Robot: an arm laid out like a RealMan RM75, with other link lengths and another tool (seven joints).
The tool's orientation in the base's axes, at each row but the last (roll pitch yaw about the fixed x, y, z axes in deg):
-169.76, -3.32, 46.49
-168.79, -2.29, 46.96
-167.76, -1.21, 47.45
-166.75, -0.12, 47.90
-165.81, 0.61, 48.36
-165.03, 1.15, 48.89
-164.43, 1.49, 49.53
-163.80, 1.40, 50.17
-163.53, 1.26, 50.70
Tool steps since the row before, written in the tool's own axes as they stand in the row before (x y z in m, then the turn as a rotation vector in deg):
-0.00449, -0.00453, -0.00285, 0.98, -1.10, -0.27
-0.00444, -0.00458, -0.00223, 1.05, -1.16, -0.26
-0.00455, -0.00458, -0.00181, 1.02, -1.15, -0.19
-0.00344, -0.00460, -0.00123, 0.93, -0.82, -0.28
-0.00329, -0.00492, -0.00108, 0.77, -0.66, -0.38
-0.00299, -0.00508, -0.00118, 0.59, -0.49, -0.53
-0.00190, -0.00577, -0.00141, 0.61, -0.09, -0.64
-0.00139, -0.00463, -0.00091, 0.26, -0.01, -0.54
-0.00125, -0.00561, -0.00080, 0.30, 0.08, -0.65
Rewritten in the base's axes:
-0.00610, -0.00068, 0.00334, -0.10, 1.40, 0.52
-0.00608, -0.00056, 0.00290, -0.09, 1.49, 0.52
-0.00613, -0.00063, 0.00264, -0.11, 1.48, 0.45
-0.00542, 0.00026, 0.00224, 0.08, 1.18, 0.46
-0.00554, 0.00055, 0.00229, 0.11, 0.94, 0.52
-0.00540, 0.00081, 0.00251, 0.14, 0.68, 0.63
-0.00512, 0.00197, 0.00296, 0.47, 0.42, 0.62
-0.00408, 0.00166, 0.00220, 0.28, 0.12, 0.51
-0.00475, 0.00234, 0.00238, 0.40, 0.08, 0.59

